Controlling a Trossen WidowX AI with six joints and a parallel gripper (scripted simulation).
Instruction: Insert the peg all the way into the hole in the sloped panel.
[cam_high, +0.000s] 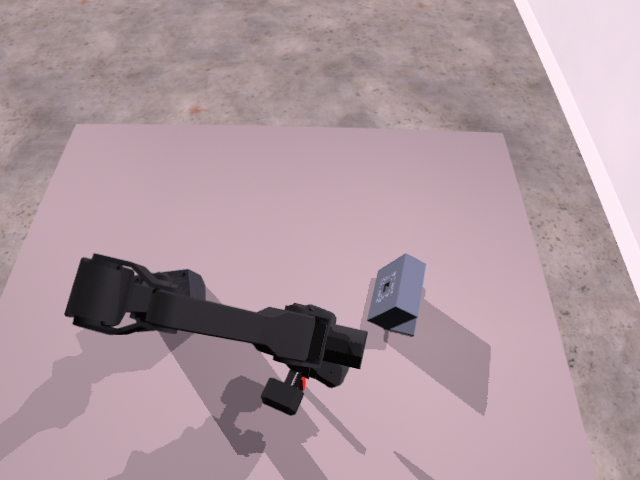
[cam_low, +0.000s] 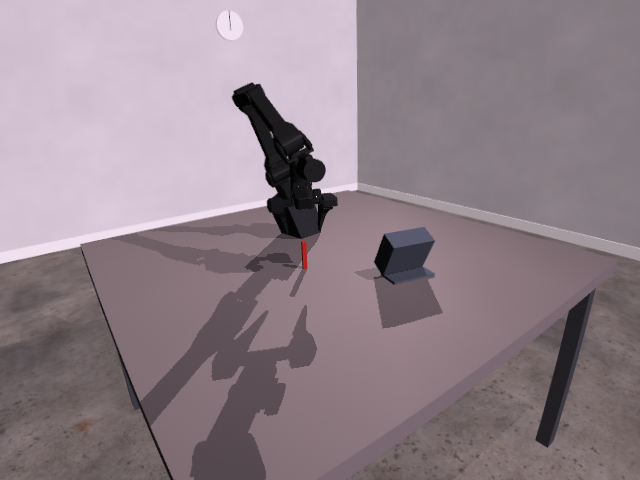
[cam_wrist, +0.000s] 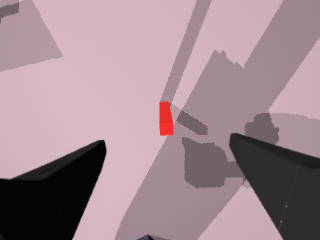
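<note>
My hand is 10 cm above the red peg. From my hand the other things lie so: thin flat foot plate 19 cm ahead, 22 cm to the left, 14 cm below.
</note>
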